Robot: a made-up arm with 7 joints. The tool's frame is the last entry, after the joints.
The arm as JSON. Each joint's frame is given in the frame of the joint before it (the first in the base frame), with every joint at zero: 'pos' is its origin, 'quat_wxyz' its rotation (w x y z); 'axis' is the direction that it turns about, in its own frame. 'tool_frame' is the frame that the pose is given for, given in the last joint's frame.
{
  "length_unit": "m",
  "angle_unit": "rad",
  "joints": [
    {
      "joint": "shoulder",
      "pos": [
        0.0,
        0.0,
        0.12
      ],
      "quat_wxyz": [
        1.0,
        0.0,
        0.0,
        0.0
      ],
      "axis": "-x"
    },
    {
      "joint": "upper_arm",
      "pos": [
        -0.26,
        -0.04,
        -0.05
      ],
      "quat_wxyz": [
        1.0,
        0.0,
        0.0,
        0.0
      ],
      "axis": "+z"
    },
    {
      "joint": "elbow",
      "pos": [
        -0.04,
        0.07,
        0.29
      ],
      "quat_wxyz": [
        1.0,
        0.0,
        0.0,
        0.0
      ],
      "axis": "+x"
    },
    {
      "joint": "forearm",
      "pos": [
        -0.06,
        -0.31,
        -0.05
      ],
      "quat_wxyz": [
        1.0,
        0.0,
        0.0,
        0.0
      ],
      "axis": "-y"
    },
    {
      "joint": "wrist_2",
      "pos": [
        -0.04,
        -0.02,
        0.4
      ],
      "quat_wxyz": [
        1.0,
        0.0,
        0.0,
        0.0
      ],
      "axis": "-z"
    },
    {
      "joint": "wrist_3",
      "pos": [
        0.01,
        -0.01,
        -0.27
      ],
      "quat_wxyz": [
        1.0,
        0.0,
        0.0,
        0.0
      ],
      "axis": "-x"
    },
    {
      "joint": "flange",
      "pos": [
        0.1,
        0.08,
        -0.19
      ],
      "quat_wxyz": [
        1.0,
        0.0,
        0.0,
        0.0
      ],
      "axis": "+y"
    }
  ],
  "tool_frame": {
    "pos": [
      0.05,
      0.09,
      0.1
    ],
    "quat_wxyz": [
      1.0,
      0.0,
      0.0,
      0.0
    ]
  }
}
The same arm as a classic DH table. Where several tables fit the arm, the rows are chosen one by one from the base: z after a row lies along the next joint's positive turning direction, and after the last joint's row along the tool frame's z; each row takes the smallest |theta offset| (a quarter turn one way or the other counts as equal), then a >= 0, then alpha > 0; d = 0 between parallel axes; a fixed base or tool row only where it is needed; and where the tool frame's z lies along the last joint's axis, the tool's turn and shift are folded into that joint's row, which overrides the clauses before.
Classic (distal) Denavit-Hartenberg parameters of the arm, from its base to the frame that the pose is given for. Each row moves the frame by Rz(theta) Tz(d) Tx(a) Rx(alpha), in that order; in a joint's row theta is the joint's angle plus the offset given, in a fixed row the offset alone. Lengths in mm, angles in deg.
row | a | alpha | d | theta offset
base (fixed) | 0 | 90 | 120 | -90
shoulder | 40 | -90 | 260 | 0
upper_arm | -70 | -90 | 240 | 0
elbow | 50 | 90 | -100 | 90
forearm | 40 | -90 | 330 | -90
wrist_2 | 10 | -90 | -130 | -90
wrist_3 | 190 | 90 | -110 | -90
flange | 50 | 90 | 170 | -90
tool (fixed) | 0 | 0 | 100 | 0

